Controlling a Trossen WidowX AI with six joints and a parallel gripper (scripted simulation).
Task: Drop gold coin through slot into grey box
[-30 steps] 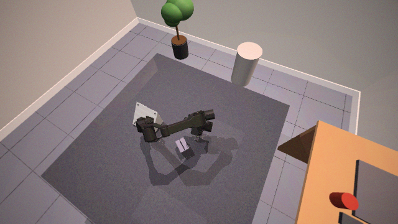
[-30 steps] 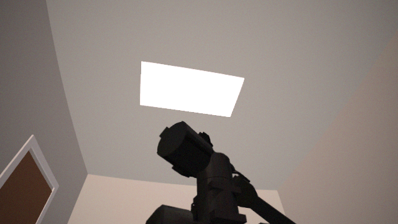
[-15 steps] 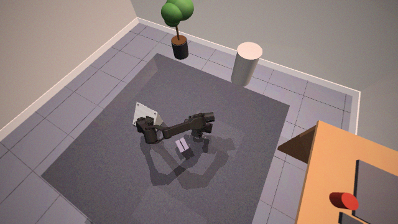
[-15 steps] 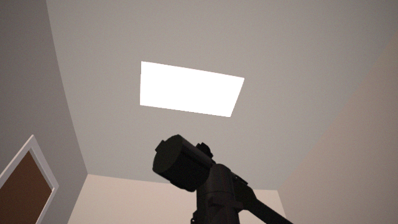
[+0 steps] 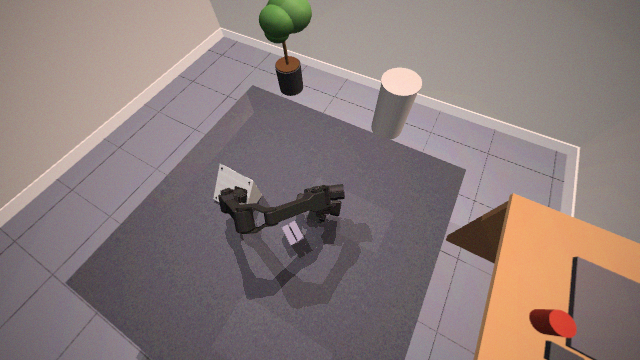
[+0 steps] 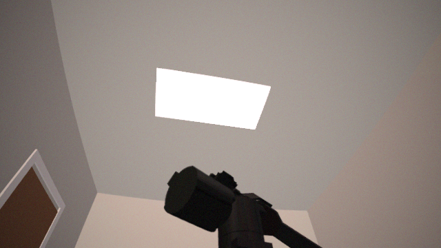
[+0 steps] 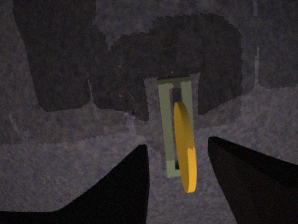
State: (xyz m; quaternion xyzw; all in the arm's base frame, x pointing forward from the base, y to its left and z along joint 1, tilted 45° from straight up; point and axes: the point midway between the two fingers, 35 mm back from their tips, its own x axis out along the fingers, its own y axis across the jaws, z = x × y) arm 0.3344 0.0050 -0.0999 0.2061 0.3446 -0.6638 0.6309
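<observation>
Now: the gold coin right at my gripper tip.
</observation>
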